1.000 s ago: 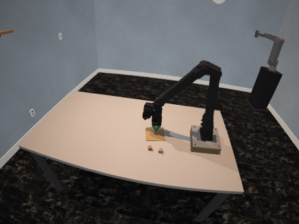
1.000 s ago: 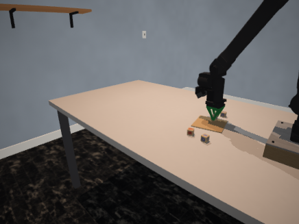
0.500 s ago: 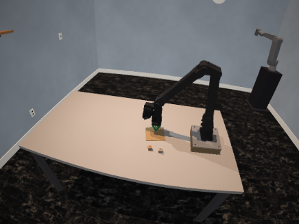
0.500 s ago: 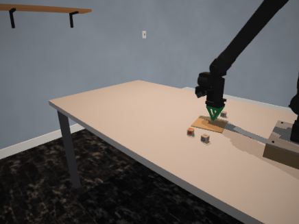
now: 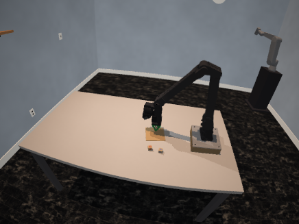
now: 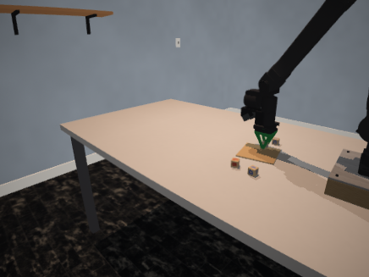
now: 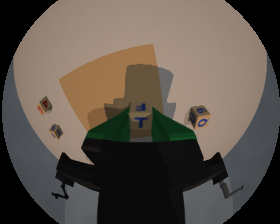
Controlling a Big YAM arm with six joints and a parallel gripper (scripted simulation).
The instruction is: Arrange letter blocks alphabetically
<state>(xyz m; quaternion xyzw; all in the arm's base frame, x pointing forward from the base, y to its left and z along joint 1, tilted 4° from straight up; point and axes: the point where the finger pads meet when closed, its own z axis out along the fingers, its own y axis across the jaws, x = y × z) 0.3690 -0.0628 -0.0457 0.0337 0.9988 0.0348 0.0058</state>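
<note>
The mat is 40 mm to the left of my hand and 20 mm below it.
</note>
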